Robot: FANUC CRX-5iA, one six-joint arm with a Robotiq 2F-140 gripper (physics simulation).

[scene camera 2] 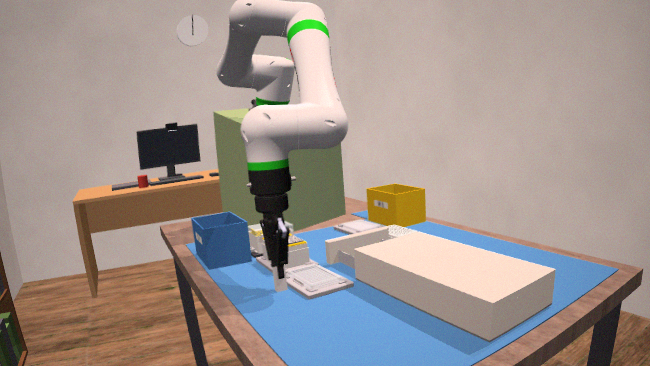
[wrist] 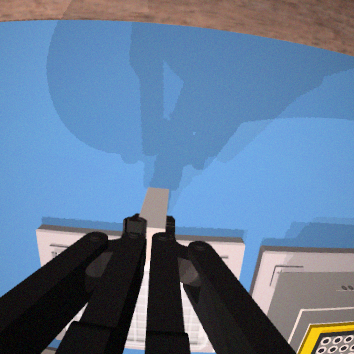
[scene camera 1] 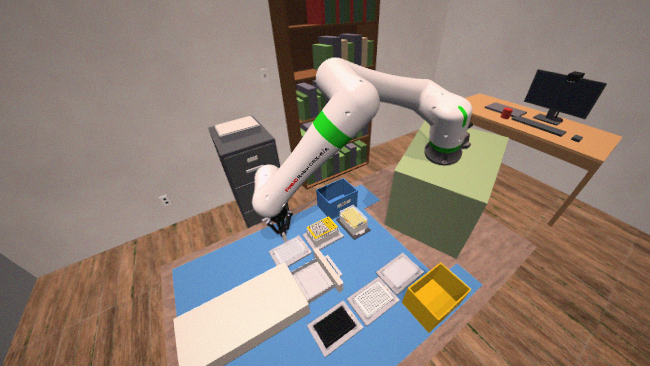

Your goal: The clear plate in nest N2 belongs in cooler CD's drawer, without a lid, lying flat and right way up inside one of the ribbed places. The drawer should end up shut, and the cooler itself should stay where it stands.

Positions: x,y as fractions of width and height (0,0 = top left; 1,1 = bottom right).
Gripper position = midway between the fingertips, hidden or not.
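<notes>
My gripper (scene camera 2: 0.43,0.79) is here in my sight, and the wrist view shows it too (wrist: 0.44,0.58). I see a clear plate (scene camera 2: 0.48,0.76) and a cooler CD (scene camera 2: 0.75,0.80). There is also a black plate (scene camera 1: 0.51,0.89), which is out of frame in the wrist view. The white plate (scene camera 1: 0.58,0.81) I can see as well, though in the wrist view it is out of frame. A nest N2 (wrist: 0.13,0.66) is part of the scene too.
</notes>
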